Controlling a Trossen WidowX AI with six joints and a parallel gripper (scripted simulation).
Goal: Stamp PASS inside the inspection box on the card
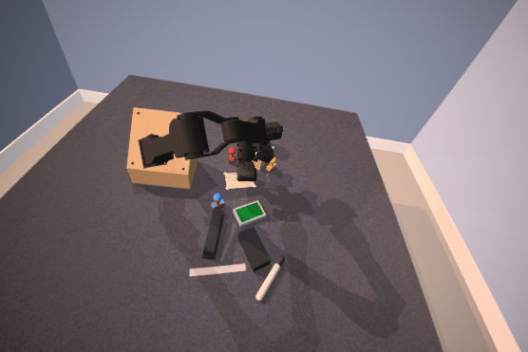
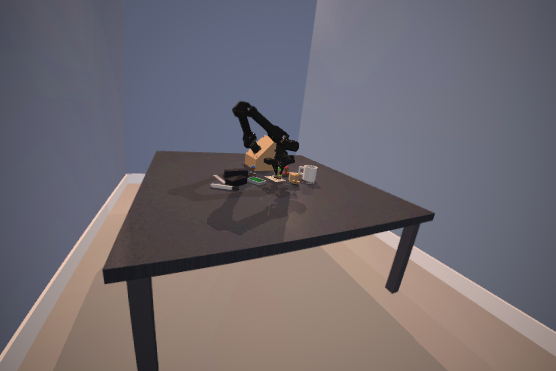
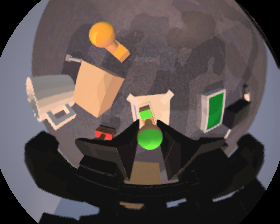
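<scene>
The green-knobbed stamp lies right at my gripper tip. Also, from my gripper tip: white card 3 cm below, 1 cm to the right, 1 cm behind; cardboard box 9 cm to the left, 3 cm ahead, 1 cm below; red-knobbed stamp 7 cm to the left, 7 cm behind, 1 cm below.
</scene>
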